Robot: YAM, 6 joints.
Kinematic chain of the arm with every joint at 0, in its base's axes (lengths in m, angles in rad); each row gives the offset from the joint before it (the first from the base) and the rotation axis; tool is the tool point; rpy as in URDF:
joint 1: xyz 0 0 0.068 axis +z
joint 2: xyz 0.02 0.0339 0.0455 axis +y
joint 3: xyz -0.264 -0.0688 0 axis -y
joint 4: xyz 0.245 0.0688 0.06 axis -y
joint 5: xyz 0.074 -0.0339 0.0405 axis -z
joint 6: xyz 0.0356 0 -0.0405 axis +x
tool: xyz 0 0 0 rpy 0 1.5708 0
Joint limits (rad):
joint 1: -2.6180..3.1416
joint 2: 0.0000..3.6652
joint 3: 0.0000..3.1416
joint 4: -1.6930..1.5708
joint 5: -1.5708..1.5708
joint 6: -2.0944..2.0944
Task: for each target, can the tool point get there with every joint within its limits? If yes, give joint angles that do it. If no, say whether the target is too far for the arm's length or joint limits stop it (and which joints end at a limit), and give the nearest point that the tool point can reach.
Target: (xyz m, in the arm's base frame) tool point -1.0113 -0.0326 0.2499
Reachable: no: too far | nearest point -0.6399 -0.0028 0.1988 | short by 0.376 m
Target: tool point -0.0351 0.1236 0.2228
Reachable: yes | joints 1.9390 0.9252 0.7050 -1.2141 0.3358 -0.9537
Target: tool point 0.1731 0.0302 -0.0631
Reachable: yes | joints 0.3582 2.5675 0.3792 0.8912 1.1426 -0.3218
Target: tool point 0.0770 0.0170 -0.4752
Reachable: no: joint limits stop it (at a limit: joint 2) | nearest point 0.1197 0.0264 -0.3577 | short by 0.125 m
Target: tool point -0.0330 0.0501 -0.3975
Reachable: no: joint limits stop it (at a limit: joint 2) | nearest point -0.0481 0.0730 -0.3424 | short by 0.062 m
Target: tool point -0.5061 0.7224 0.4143
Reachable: no: too far | nearest point -0.3505 0.5003 0.3197 | short by 0.287 m
